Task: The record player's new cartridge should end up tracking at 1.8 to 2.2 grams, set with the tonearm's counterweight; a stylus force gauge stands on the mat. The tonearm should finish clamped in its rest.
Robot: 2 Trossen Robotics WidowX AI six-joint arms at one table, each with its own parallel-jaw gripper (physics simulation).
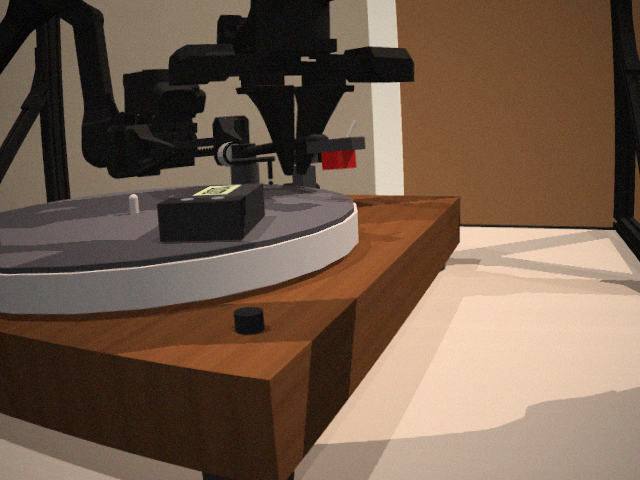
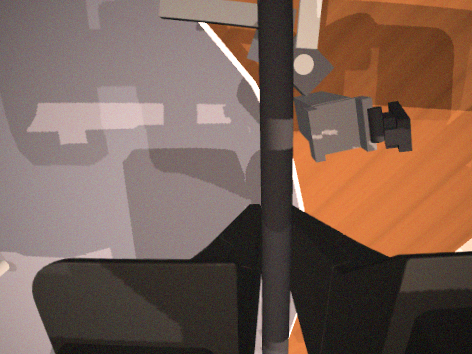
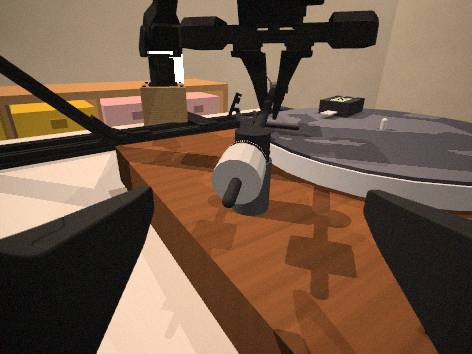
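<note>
My left gripper is shut on the tonearm tube. The headshell with the red cartridge is raised in the air. The tube is beside the grey arm rest with its black clip, not in it. The white counterweight sits on the rear stub. My right gripper is open behind the counterweight, its fingers spread to either side and not touching it. The force gauge stands on the mat; its reading is unreadable.
The wooden plinth carries the platter. A white spindle stands up from it, and a black knob is near the plinth's corner. Yellow and pink drawers stand in the background.
</note>
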